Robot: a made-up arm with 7 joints.
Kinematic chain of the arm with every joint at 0, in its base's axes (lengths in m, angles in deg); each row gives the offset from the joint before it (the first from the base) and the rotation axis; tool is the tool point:
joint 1: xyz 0 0 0.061 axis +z
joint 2: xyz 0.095 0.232 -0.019 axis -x
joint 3: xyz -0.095 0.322 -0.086 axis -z
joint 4: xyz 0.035 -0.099 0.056 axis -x
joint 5: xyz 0.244 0 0.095 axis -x
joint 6: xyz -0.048 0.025 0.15 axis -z
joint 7: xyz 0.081 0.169 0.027 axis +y
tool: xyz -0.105 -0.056 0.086
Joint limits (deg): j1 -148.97..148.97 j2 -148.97..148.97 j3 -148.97..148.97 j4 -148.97..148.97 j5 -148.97..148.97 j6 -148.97..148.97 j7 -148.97..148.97
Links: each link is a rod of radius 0.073 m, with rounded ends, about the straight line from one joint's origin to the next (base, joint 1, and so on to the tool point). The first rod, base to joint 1, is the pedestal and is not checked.
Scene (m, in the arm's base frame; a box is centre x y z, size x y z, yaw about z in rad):
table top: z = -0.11
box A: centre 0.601 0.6 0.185 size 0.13 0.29 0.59 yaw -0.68
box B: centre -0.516 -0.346 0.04 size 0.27 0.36 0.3 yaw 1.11
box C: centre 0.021 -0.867 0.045 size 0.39 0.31 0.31 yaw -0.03
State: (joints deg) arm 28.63 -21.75 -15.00 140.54 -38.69 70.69 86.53
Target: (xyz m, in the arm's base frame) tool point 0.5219 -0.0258 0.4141
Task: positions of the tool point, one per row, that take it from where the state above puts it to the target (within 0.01 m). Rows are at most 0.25 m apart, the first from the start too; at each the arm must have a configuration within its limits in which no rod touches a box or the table.
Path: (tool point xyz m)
1: -0.0006 0.8348 0.3715
2: 0.1428 0.6740 0.4607
3: 0.2420 0.4756 0.4760
4: 0.3356 0.3696 0.4808
5: 0.4088 0.2521 0.4511
6: 0.4549 0.1389 0.3874
7: 0.4844 0.0898 0.4015
8: 0.5071 0.0349 0.4104
9: 0.5219 -0.0258 0.4141

